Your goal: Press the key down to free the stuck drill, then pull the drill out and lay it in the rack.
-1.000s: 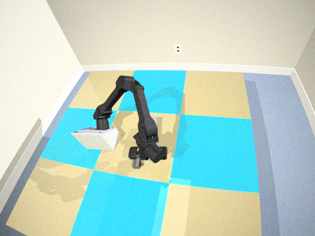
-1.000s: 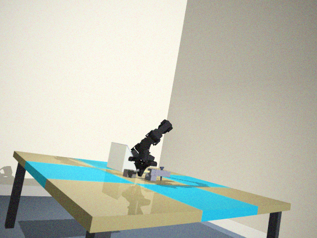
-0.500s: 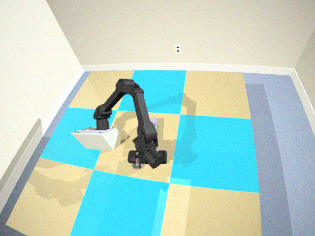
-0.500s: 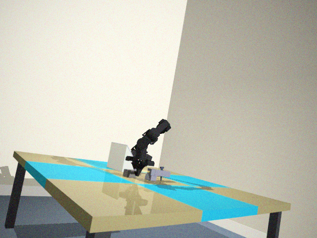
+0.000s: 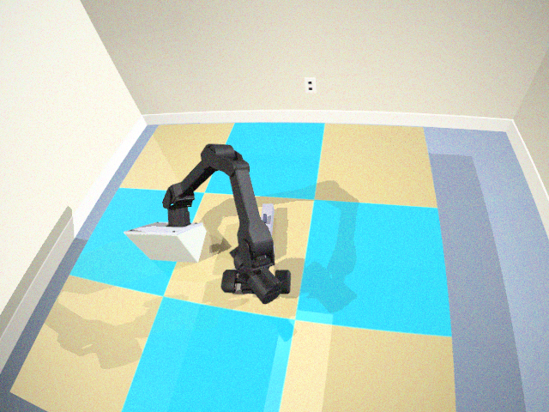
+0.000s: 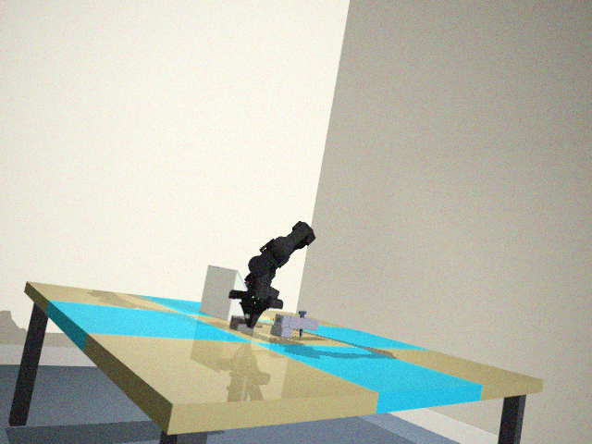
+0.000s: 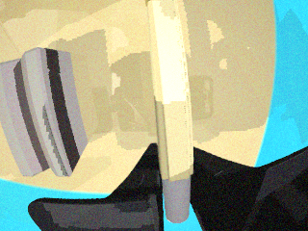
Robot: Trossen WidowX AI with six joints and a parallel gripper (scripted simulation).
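My gripper tip is now 4 cm to the right of the drill and 3 cm below it. From my gripper tip the other things lie so: lavender grey block (20 cm to the left, 2 cm above); then grey rack (8 cm behind, 3 cm to the left); then dark blue key (23 cm to the left, 3 cm above).
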